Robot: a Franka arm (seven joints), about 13 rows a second.
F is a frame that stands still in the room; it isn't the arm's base.
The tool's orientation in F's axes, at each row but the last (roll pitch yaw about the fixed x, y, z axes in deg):
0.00, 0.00, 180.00
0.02, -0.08, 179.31
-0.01, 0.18, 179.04
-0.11, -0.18, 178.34
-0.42, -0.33, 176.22
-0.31, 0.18, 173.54
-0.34, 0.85, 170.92
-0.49, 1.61, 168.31
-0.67, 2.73, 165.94
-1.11, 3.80, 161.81
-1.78, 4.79, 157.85
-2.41, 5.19, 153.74
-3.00, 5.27, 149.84
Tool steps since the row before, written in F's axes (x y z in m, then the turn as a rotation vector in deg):
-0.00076, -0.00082, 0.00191, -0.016, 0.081, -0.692
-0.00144, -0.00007, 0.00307, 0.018, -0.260, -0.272
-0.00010, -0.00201, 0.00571, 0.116, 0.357, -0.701
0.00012, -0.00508, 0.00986, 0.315, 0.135, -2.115
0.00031, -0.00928, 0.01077, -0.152, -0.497, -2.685
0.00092, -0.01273, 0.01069, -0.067, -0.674, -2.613
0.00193, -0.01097, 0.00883, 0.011, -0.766, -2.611
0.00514, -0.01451, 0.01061, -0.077, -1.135, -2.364
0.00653, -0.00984, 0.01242, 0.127, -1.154, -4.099
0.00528, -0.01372, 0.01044, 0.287, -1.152, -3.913
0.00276, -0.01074, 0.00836, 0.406, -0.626, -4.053
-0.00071, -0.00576, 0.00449, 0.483, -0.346, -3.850
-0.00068, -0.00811, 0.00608, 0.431, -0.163, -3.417
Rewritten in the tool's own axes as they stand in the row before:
0.00076, 0.00082, 0.00191, 0.016, -0.081, -0.692
0.00144, 0.00009, 0.00307, -0.022, 0.260, -0.272
0.00005, 0.00201, 0.00571, -0.108, -0.359, -0.701
-0.00024, 0.00506, 0.00987, -0.318, -0.140, -2.114
-0.00086, 0.00916, 0.01084, 0.103, 0.526, -2.682
-0.00238, 0.01249, 0.01075, -0.001, 0.691, -2.609
-0.00377, 0.01048, 0.00884, -0.093, 0.770, -2.608
-0.00827, 0.01308, 0.01049, -0.088, 1.147, -2.358
-0.00931, 0.00782, 0.01208, -0.208, 1.137, -4.101
-0.00997, 0.01119, 0.01002, -0.372, 1.081, -3.926
-0.00728, 0.00866, 0.00805, -0.271, 0.554, -4.075
-0.00231, 0.00529, 0.00453, -0.236, 0.260, -3.880
-0.00403, 0.00704, 0.00611, -0.139, 0.105, -3.444

